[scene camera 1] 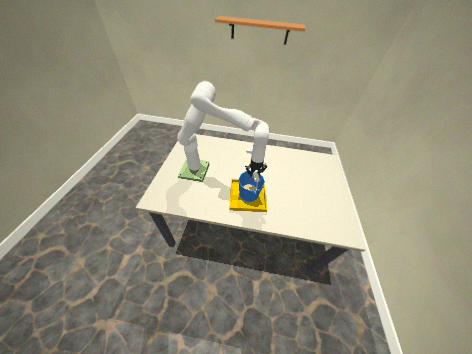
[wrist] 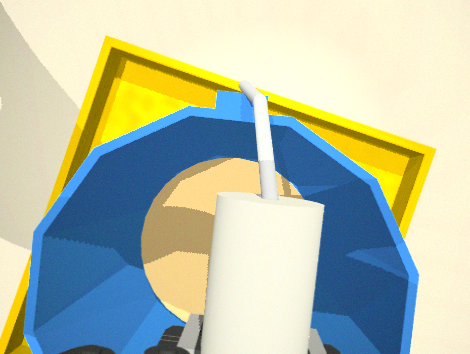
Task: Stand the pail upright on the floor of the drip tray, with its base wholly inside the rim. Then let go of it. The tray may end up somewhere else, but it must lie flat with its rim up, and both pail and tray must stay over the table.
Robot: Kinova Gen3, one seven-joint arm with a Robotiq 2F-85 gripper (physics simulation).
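Seen in the pictures: gripper, between the fingertips: (scene camera 1: 254, 177) (wrist: 249, 348); arm's base, origin of its link: (scene camera 1: 195, 165).
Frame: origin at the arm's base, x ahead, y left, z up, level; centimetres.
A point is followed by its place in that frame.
Observation:
The blue pail (scene camera 1: 248, 195) @(y -31.2, x 39.3, z 6.6 cm) (wrist: 100, 200) @(y -21.8, x 33.8, z 9.6 cm) is upright over the yellow drip tray (scene camera 1: 240, 209) @(y -37.0, x 34.6, z -1.2 cm) (wrist: 170, 62) @(y -12.4, x 33.1, z 0.2 cm), and its tan inner bottom (wrist: 175, 235) @(y -23.9, x 37.1, z 0.7 cm) shows in the wrist view. The pail's handle is raised, with a thick white grip (wrist: 262, 250) @(y -20.1, x 41.3, z 21.4 cm) and a thin pale wire (wrist: 265, 135) @(y -17.0, x 40.6, z 18.3 cm) running to a lug on the rim. My gripper (scene camera 1: 256, 174) @(y -24.2, x 42.3, z 16.7 cm) (wrist: 257, 336) @(y -24.2, x 42.3, z 16.7 cm) is shut on the white grip, above the pail's mouth. The tray lies flat on the table with its rim up. The pail's walls hide its base, so I cannot tell whether it touches the tray floor.
The tray is near the front edge of the cream table (scene camera 1: 305, 200) @(y -26.9, x 81.1, z -3.1 cm). The arm's green base plate (scene camera 1: 186, 172) @(y -6.6, x -5.6, z -0.7 cm) is at the table's left. An orange wall shelf (scene camera 1: 260, 23) is high at the back.

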